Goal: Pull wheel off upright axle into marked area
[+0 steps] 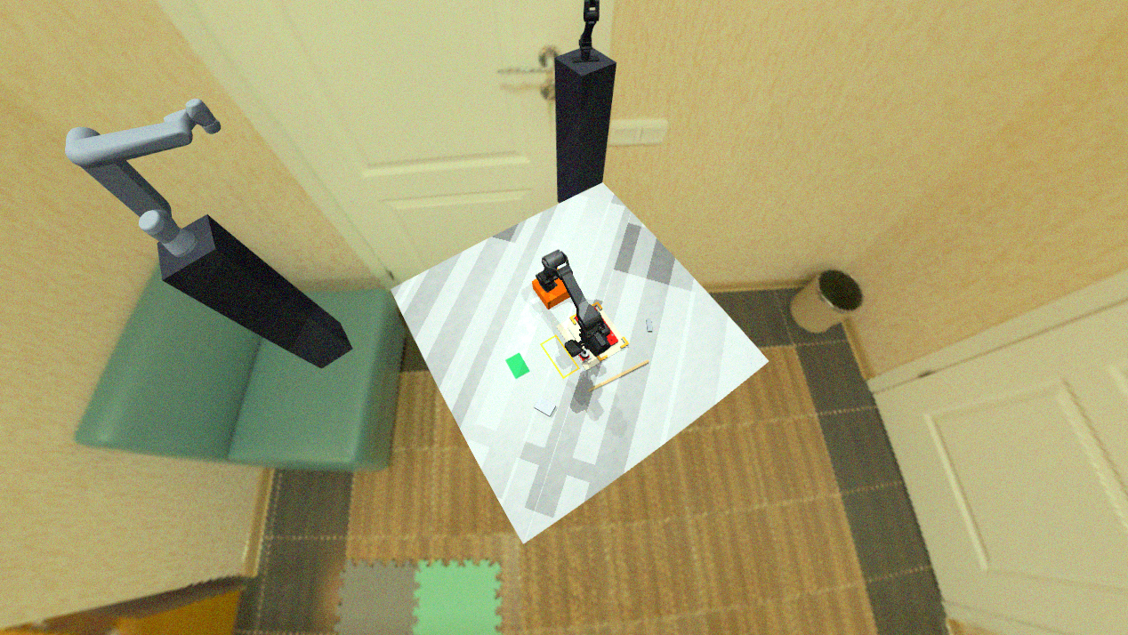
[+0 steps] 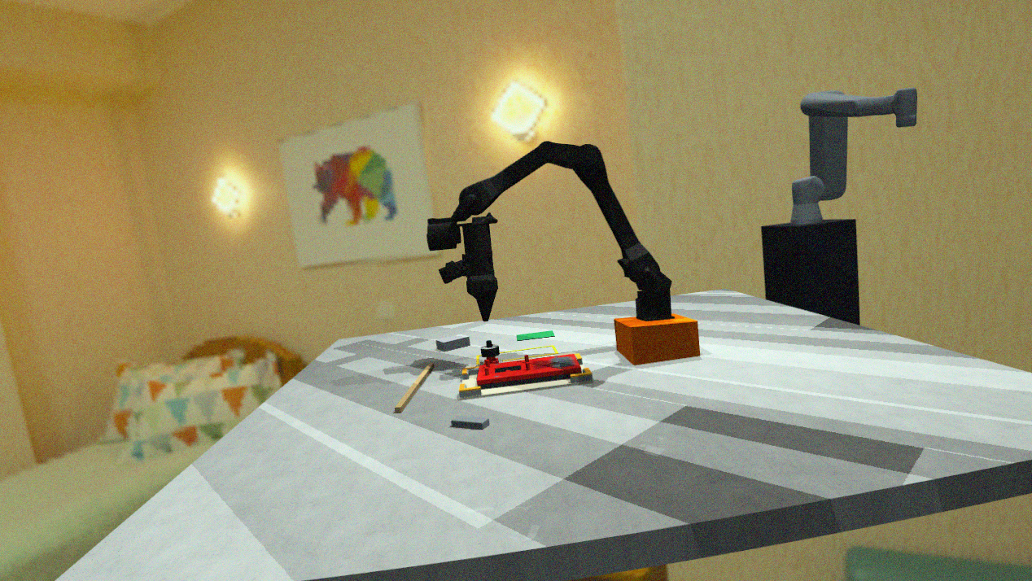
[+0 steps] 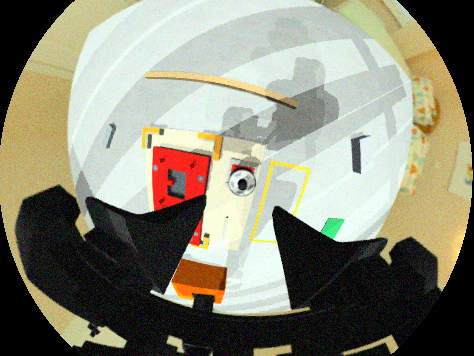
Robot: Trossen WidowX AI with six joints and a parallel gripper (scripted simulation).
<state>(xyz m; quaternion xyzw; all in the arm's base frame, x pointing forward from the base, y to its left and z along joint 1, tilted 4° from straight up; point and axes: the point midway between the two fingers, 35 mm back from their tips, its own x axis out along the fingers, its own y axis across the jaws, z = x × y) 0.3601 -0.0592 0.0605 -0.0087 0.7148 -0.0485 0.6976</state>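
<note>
Right now the black upright axle is 8 cm below my gripper tip. The rest, counted from my gripper tip: wooden stick (16 cm ahead, 6 cm to the left, 11 cm below); then grey wheel (7 cm below); then green flat block (14 cm behind, 26 cm to the right, 11 cm below).
</note>
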